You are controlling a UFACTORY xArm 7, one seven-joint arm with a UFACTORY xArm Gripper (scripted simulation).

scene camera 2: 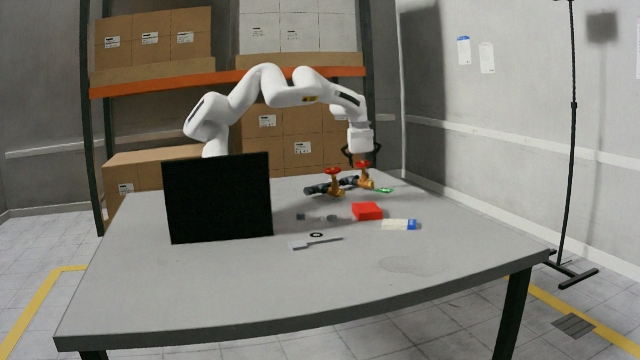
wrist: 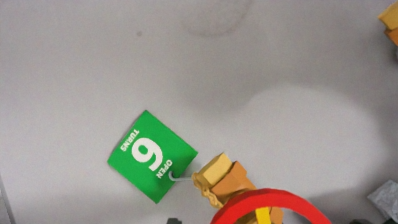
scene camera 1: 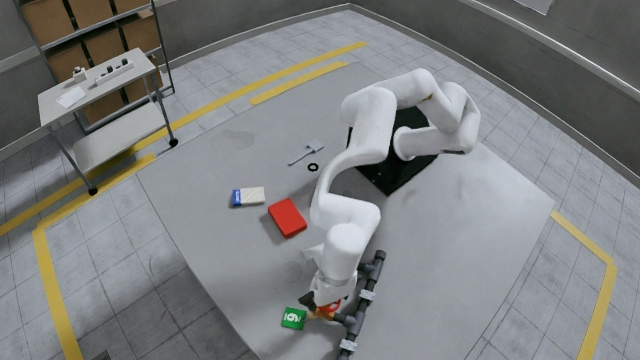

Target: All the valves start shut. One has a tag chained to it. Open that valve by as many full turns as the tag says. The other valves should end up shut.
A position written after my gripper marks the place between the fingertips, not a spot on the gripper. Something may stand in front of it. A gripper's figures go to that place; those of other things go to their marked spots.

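My gripper [scene camera 1: 327, 302] is here in the scene, 0.85 m from the lens. I also see a red block [scene camera 1: 290, 222], and that block is 1.04 m from the lens.
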